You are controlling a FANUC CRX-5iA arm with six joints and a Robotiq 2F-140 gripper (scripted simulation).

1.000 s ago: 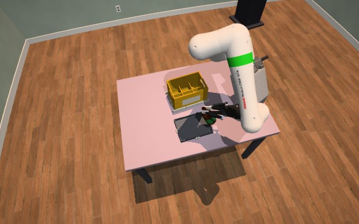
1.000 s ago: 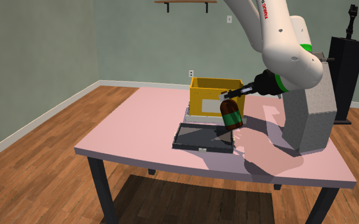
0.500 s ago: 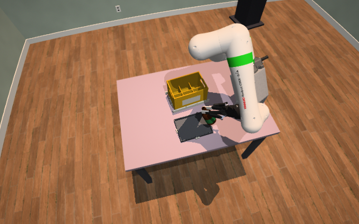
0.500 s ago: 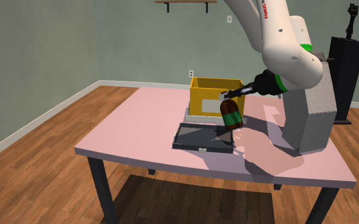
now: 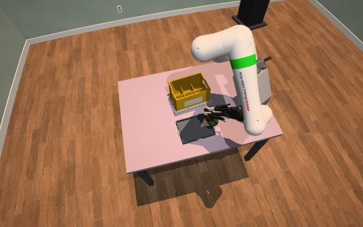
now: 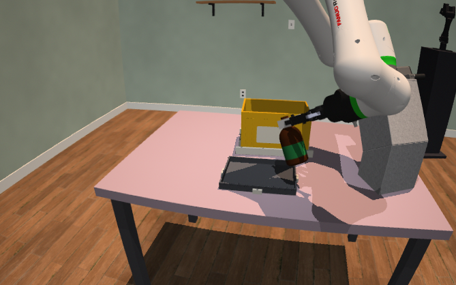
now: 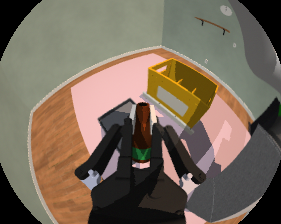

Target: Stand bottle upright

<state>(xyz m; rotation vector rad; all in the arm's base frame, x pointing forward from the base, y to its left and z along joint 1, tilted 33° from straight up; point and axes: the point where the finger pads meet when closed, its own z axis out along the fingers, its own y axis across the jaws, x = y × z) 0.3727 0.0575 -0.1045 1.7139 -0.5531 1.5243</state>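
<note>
Now: the bottle 10 mm behind my hand, 10 mm to the left of it and 60 mm below it. Also, from my hand: yellow crate 10 mm ahead, 280 mm to the right, 130 mm below; then tray 80 mm ahead, 20 mm to the right, 200 mm below.
</note>
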